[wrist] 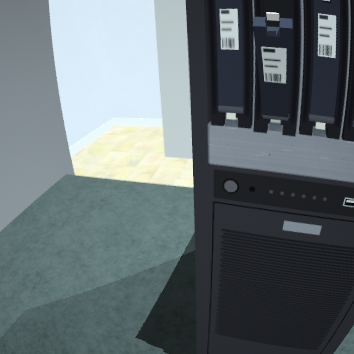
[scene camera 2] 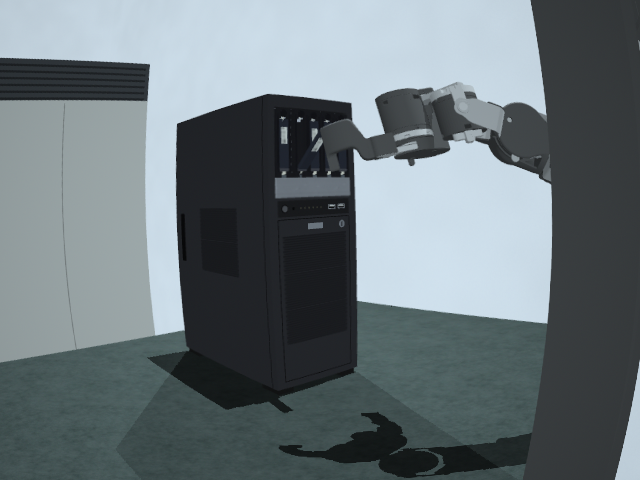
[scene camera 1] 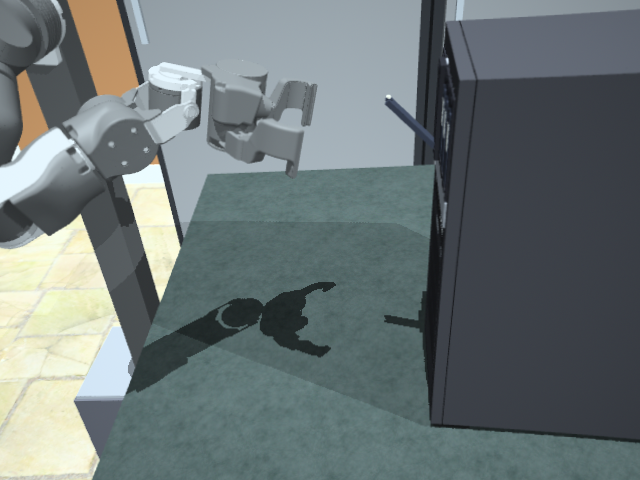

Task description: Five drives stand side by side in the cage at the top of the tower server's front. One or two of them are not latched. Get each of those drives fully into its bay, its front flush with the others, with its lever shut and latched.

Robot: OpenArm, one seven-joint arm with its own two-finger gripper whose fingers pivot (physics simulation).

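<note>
The tower server [scene camera 1: 542, 258] [scene camera 2: 222, 180] [wrist: 204, 280] stands upright with its drive cage at the top front. The second drive from the left has its lever [scene camera 1: 410, 120] [scene camera 2: 310, 156] [wrist: 274, 97] swung out, tilted up and away from the front and hinged at its lower end. How deep that drive sits is hard to tell. The leftmost drive [scene camera 2: 283, 149] [wrist: 230, 80] and the third drive [wrist: 324, 90] have upright, shut-looking levers. My gripper [scene camera 1: 302, 136] is open and empty, in front of the cage, apart from the lever. Its fingers do not show in the wrist view.
A silver strip [scene camera 2: 312, 188] [wrist: 280, 150] runs below the cage, above the power button and USB ports. The tower stands on a green table top [scene camera 1: 310, 413] [scene camera 2: 67, 408] [wrist: 90, 225]. A dark post [scene camera 2: 584, 258] stands at the right in scene camera 2.
</note>
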